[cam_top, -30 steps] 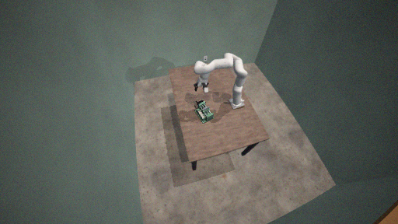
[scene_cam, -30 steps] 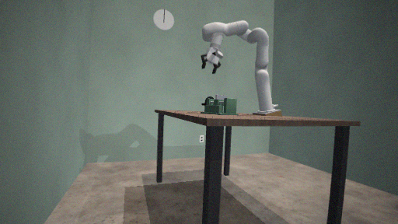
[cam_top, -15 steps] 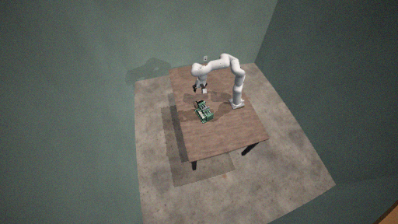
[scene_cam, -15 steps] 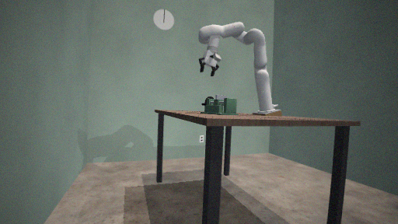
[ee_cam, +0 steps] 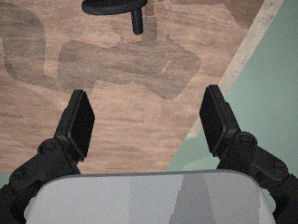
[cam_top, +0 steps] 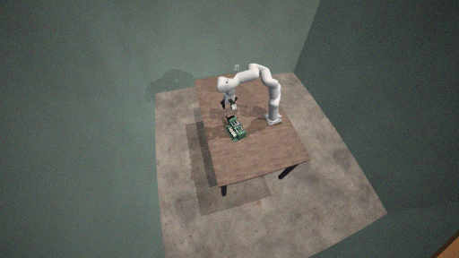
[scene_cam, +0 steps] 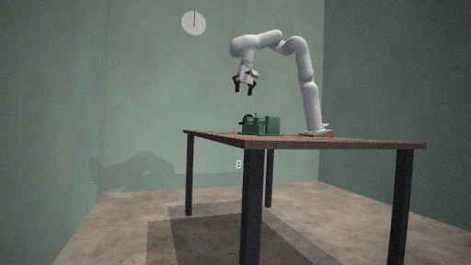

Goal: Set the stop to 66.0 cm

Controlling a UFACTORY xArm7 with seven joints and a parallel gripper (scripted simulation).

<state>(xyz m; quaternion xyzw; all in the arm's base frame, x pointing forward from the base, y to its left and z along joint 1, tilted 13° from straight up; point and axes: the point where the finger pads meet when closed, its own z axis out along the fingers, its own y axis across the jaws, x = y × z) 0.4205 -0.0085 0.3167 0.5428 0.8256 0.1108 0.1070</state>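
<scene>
Now: the black handwheel 1 cm behind my hand, 1 cm to the left of it and 18 cm below it. The rest, counted from my hand: green stop fixture: 7 cm behind, 13 cm to the left, 16 cm below.
</scene>
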